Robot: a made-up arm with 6 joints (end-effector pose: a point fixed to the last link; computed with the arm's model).
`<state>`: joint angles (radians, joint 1 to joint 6).
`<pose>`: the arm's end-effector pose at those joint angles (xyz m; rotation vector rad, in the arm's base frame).
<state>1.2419 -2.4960 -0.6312 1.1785 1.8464 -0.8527</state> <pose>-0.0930 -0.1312 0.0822 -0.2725 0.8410 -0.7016</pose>
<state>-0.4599 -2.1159 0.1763 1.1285 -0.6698 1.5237</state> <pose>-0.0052 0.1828 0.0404 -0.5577 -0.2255 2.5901</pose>
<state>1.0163 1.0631 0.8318 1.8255 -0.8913 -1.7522</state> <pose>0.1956 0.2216 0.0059 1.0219 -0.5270 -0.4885</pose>
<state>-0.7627 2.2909 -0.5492 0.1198 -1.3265 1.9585</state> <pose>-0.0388 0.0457 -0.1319 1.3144 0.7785 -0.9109</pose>
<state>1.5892 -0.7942 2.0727 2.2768 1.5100 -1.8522</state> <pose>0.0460 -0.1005 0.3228 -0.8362 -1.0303 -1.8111</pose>
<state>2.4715 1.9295 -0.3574 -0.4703 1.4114 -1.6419</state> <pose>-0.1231 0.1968 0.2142 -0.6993 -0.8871 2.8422</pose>
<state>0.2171 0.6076 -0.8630 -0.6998 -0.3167 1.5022</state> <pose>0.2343 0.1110 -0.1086 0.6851 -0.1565 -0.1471</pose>
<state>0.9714 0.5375 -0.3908 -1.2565 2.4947 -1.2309</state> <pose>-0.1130 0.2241 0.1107 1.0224 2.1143 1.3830</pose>
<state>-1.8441 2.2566 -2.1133 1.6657 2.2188 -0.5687</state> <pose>-0.0265 -0.3890 0.1691 -0.9843 -0.2405 -0.8247</pose>
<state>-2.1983 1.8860 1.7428 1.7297 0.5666 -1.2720</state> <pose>0.0284 -0.3581 0.2534 -1.8615 0.4993 -0.0320</pose>
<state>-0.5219 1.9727 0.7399 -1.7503 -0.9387 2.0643</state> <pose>-0.0838 -0.1800 -0.0575 -0.4900 -0.3349 -1.3144</pose>
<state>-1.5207 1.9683 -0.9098 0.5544 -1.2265 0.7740</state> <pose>-0.1041 -0.2603 -0.0484 -0.0826 1.1868 -0.4645</pose>
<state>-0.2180 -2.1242 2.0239 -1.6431 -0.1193 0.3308</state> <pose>0.1131 0.2671 0.1374 1.5213 0.0483 0.6344</pose>
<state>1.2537 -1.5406 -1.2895 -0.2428 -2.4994 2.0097</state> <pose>0.1858 0.1425 0.3107 -0.8687 -1.3109 0.9931</pose>
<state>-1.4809 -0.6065 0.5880 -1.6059 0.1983 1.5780</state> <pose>0.3213 -0.1334 0.1147 1.0996 -1.2425 -0.2079</pose>
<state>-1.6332 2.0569 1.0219 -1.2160 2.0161 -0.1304</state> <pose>0.0403 -0.0725 -0.0672 -2.0856 -0.0911 2.1812</pose>
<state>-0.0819 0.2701 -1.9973 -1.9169 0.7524 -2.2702</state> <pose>0.0506 0.1442 0.1543 2.0703 -0.8251 1.9142</pose>
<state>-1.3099 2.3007 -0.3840 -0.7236 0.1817 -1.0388</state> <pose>-0.0395 -0.1874 0.2331 1.3375 -2.3144 0.3557</pose>
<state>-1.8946 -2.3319 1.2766 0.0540 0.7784 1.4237</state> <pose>-0.0401 -0.0572 -0.1019 -0.3394 1.5295 1.2331</pose>
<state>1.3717 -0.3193 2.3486 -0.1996 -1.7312 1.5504</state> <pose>0.1973 0.1206 0.0808 -0.7987 0.7654 1.3627</pose>
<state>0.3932 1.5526 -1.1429 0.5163 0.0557 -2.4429</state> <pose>0.0364 0.3115 -0.0780 -1.5953 -1.2374 2.3050</pose>
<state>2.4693 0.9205 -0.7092 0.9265 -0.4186 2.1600</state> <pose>0.0167 -0.0502 0.4634 -1.3296 -0.6524 -1.3580</pose>
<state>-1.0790 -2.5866 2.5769 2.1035 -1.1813 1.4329</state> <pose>0.1087 0.0176 0.1313 -0.1193 -1.0646 -0.0698</pose>
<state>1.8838 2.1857 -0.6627 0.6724 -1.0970 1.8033</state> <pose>-0.0492 0.0670 0.4289 -1.4253 -1.3048 -0.7374</pose>
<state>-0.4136 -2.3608 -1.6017 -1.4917 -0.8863 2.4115</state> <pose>-0.1089 0.2343 0.1404 1.3056 2.1385 -1.0192</pose>
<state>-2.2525 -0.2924 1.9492 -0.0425 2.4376 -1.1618</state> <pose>0.0720 -0.3607 0.1133 -0.7925 2.4424 1.2394</pose>
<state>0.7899 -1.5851 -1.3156 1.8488 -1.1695 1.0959</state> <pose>0.1447 0.1801 0.2420 0.3818 -0.6312 1.3042</pose>
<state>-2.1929 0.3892 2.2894 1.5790 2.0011 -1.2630</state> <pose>0.2756 -0.3074 0.0660 -2.1520 0.9609 1.6965</pose>
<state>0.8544 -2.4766 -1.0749 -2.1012 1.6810 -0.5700</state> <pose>0.1409 -0.0753 0.2548 2.3478 -1.5489 -0.7925</pose>
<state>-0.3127 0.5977 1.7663 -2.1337 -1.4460 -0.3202</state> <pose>-0.0434 -0.0629 0.0085 -1.0892 1.2224 -1.5042</pose>
